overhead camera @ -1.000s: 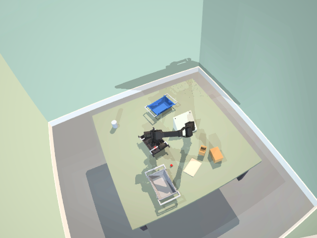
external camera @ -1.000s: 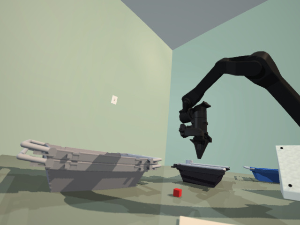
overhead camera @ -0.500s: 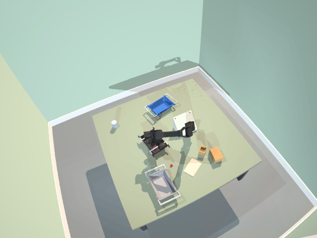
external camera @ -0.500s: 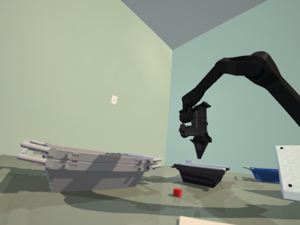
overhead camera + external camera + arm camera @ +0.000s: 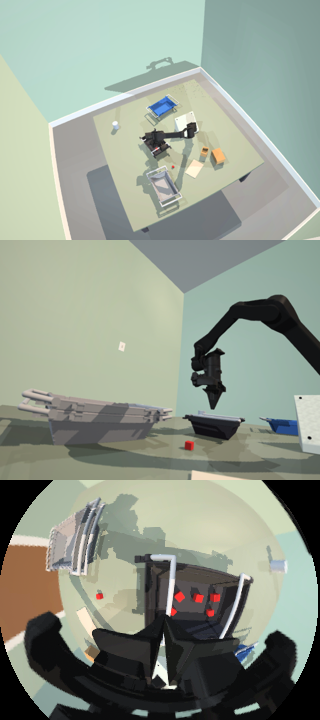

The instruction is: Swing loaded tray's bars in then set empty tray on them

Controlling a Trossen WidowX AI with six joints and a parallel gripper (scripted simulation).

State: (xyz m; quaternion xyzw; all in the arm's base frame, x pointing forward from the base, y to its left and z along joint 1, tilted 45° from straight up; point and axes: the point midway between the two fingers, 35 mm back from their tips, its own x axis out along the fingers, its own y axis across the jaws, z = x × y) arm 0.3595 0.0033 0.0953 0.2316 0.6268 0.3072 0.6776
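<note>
Now: the blue tray 45 cm to the right of my gripper tip, 26 cm behind it and 4 cm below it. The rest, counted from my gripper tip: sheet 30 cm to the left, 18 cm behind, 9 cm below.
</note>
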